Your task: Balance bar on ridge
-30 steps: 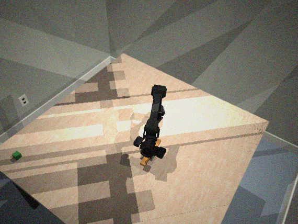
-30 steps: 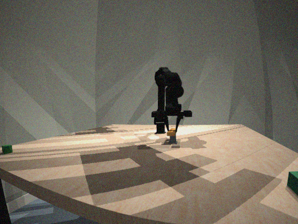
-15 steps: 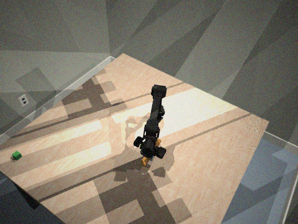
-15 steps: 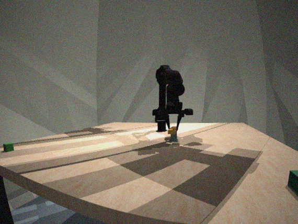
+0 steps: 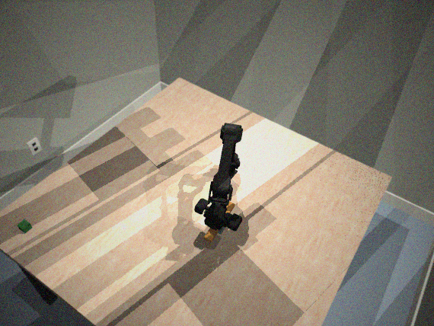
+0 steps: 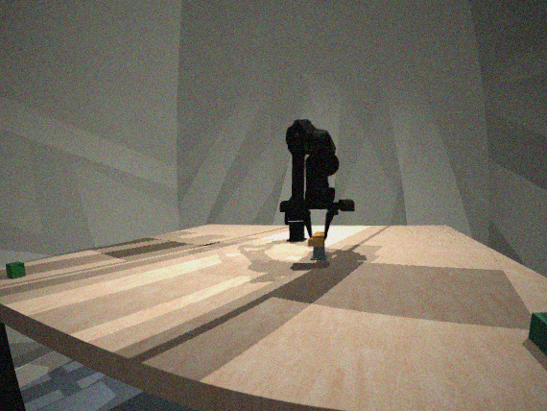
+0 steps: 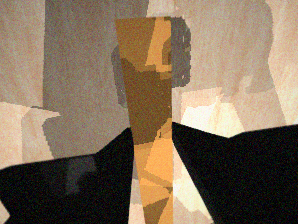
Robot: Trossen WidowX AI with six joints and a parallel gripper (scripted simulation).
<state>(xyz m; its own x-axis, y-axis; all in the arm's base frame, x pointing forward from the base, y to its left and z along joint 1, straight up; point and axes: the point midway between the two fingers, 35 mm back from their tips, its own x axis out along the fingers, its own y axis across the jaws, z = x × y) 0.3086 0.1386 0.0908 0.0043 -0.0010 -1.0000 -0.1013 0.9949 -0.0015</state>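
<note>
My gripper tip is now 3 cm past the orange bar. Also, from my gripper tip: small green cube 64 cm to the right, 43 cm ahead, 4 cm below.
</note>
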